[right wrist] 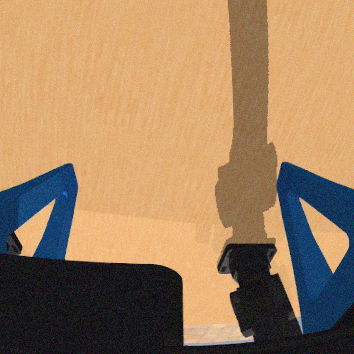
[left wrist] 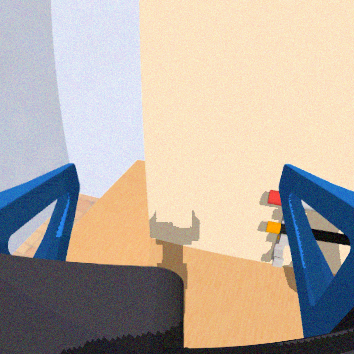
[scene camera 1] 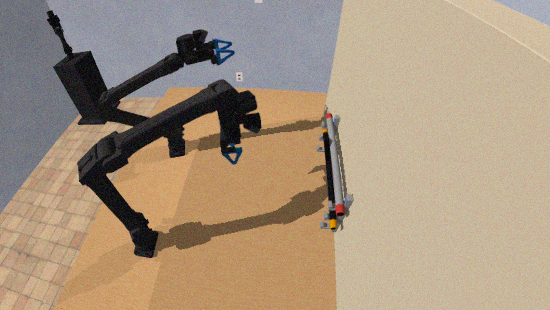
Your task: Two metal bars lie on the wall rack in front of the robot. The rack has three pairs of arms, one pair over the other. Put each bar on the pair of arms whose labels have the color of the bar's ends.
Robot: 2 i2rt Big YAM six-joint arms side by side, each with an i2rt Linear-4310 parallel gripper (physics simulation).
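Where they show: left gripper, between the fingertips: (left wrist: 178, 174) (scene camera 1: 233, 47); right gripper, between the fingertips: (right wrist: 176, 173) (scene camera 1: 233, 154); left arm's base, origin of its link: (scene camera 1: 177, 148); right arm's base, origin of its link: (right wrist: 245, 256) (scene camera 1: 146, 243).
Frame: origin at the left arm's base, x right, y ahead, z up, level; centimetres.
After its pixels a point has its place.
Note:
A grey bar with red ends (scene camera 1: 334, 165) {x 48.6, y 64.4, z 25.4 cm} (left wrist: 274, 197) {x 20.4, y 73.3, z 24.9 cm} lies on the top pair of arms of the wall rack (scene camera 1: 349, 200) (left wrist: 278, 257). A black bar with orange ends (scene camera 1: 329, 172) {x 45.9, y 65.1, z 17.6 cm} (left wrist: 273, 227) {x 21.5, y 72.5, z 17.1 cm} lies on the middle pair, lower and nearer the table. A blue label shows by the top arm; other labels are too small or hidden to tell. My left gripper (scene camera 1: 232, 48) {x 0.1, y 35.6, z 52.8 cm} (left wrist: 178, 174) {x 0.1, y 35.6, z 52.8 cm} is open, empty and well apart from the rack, facing the wall. My right gripper (scene camera 1: 234, 158) {x 37.7, y 29.1, z 28.5 cm} (right wrist: 176, 173) {x 37.7, y 29.1, z 28.5 cm} is open and empty, pointing down over the table, away from both bars.
The wooden table (scene camera 1: 280, 260) {x 70.4, y 38.8, z 0.0 cm} (right wrist: 125, 100) {x 33.3, y 23.0, z 0.0 cm} reaches to the beige wall (scene camera 1: 440, 150) {x 83.2, y 57.4, z 71.6 cm} (left wrist: 225, 100) {x 9.6, y 82.1, z 42.9 cm}. Arm shadows fall on the table and wall. A black column (scene camera 1: 80, 85) stands at the upper left in the scene view. The right arm's links arch over the table.

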